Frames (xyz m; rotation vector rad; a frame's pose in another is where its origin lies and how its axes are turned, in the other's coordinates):
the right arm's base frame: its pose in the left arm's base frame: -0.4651 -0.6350 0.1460 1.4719 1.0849 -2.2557
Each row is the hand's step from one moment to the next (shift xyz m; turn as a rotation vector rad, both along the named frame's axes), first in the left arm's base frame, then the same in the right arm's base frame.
Working: the left arm's base frame: its pose in the right arm's base frame: 0.0308 -0.1174 -0.7913 -1.4719 -1.0849 2.2557

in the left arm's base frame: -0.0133 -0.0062 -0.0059 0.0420 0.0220 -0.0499
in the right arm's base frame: 0.0101 -0.0004 0.0122 0.0278 0.0306 -0.0550
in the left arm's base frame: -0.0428 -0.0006 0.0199 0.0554 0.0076 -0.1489
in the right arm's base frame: 0.0026 -0.0324 0.0342 0.1044 0.0930 -0.0759
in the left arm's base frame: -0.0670 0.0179 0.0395 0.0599 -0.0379 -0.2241
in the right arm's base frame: 0.0004 -0.0676 0.0424 0.1587 0.1612 -0.0639
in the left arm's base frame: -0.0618 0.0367 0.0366 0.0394 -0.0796 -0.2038
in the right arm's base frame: 0.0041 -0.0765 0.0251 0.1427 0.1697 -0.0165
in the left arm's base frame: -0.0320 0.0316 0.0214 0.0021 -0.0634 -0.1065
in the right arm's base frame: 0.0024 -0.0495 0.0048 0.0790 0.0936 0.0192
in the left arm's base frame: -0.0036 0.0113 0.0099 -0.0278 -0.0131 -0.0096
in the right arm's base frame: -0.0047 -0.0144 -0.0032 0.0187 -0.0020 0.0261
